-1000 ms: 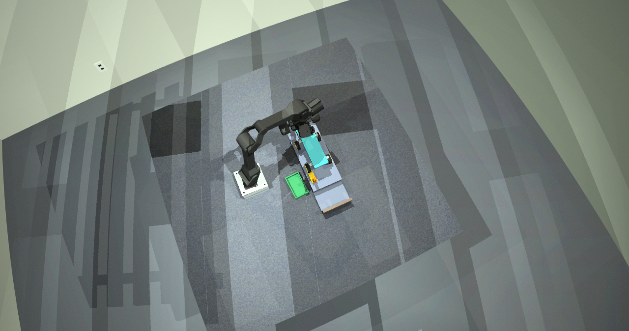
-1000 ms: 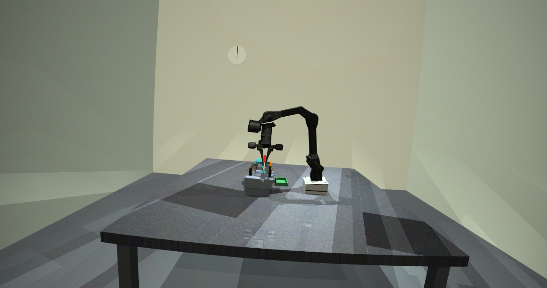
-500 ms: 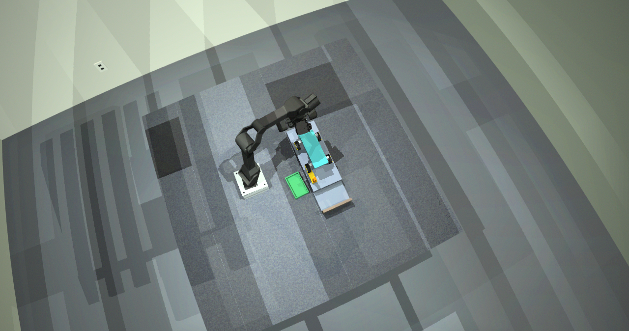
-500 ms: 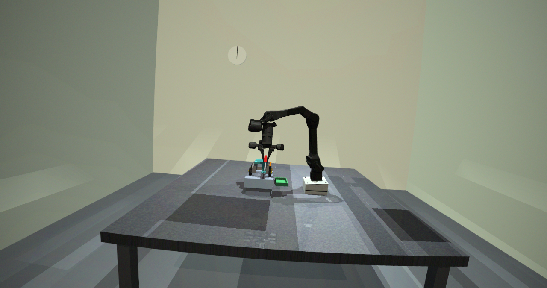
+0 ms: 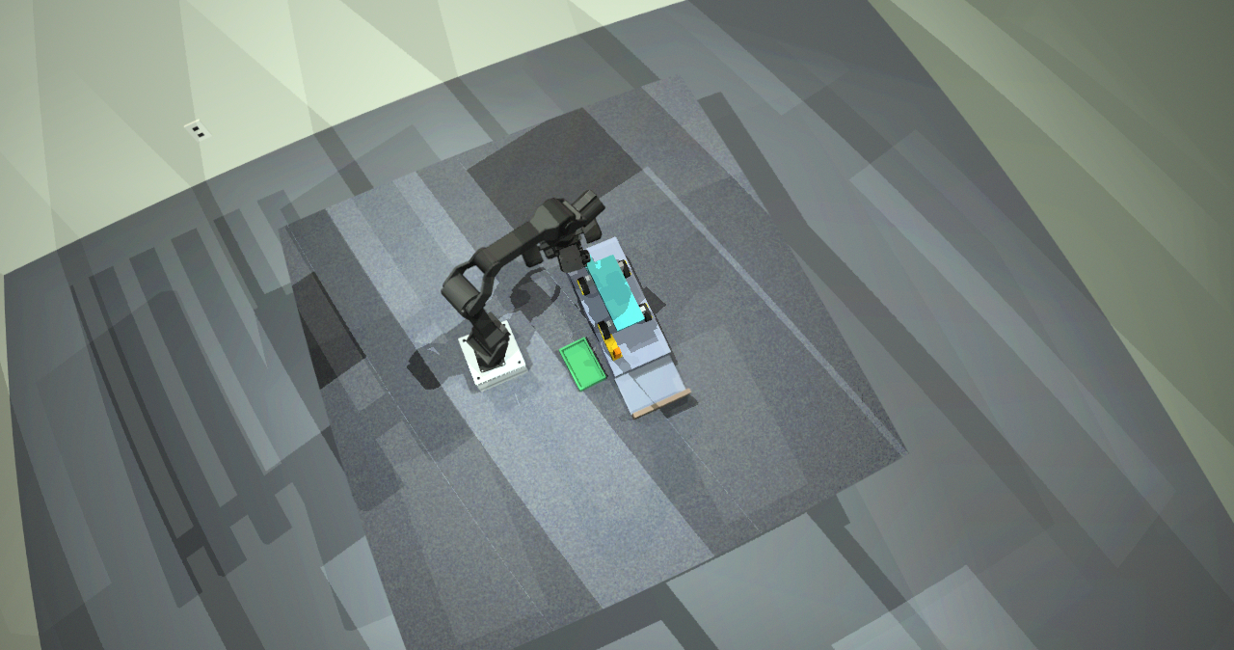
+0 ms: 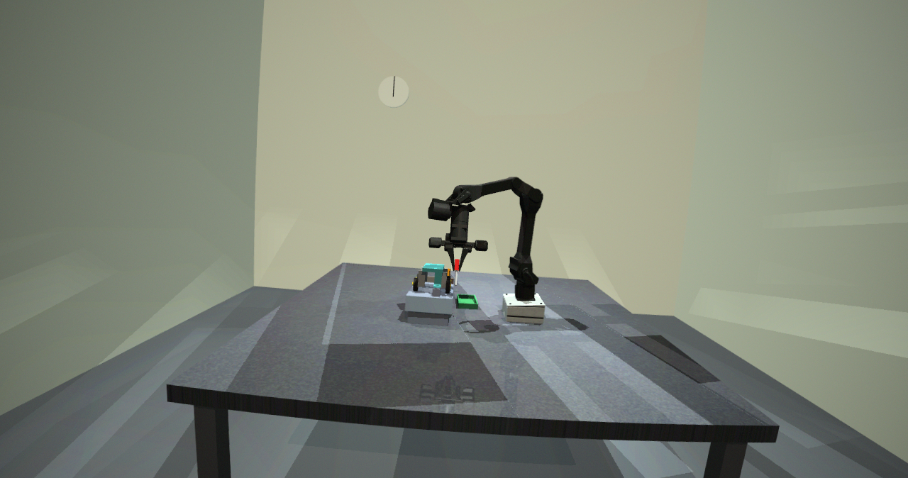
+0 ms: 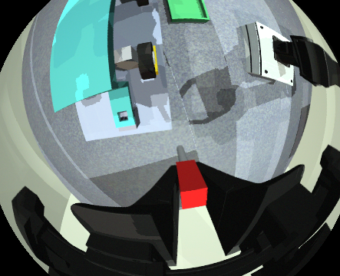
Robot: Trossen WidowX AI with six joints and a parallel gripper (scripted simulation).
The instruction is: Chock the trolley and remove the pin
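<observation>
The green tray is 40 mm behind my gripper tip, 240 mm to the right of it and 190 mm below it. From my gripper tip the other things lie so: cyan-topped trolley 90 mm ahead, 140 mm to the right, 70 mm below; grey ramp 90 mm ahead, 140 mm to the right, 130 mm below; red-headed stop pin right at my gripper tip.
</observation>
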